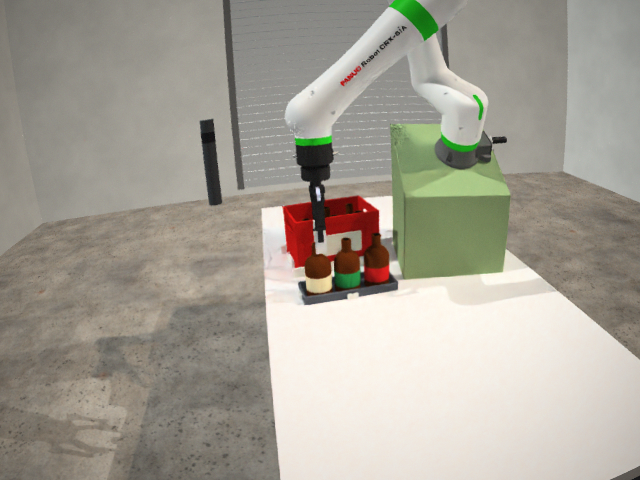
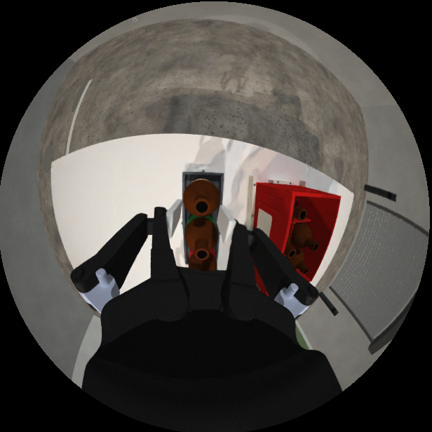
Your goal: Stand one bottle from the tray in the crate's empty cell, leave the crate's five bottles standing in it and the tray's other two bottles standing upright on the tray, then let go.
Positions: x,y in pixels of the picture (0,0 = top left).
Labels:
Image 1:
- my gripper: 320,248
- green-labelled bottle: 346,262
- red-labelled bottle: 376,257
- cream-labelled bottle: 318,275

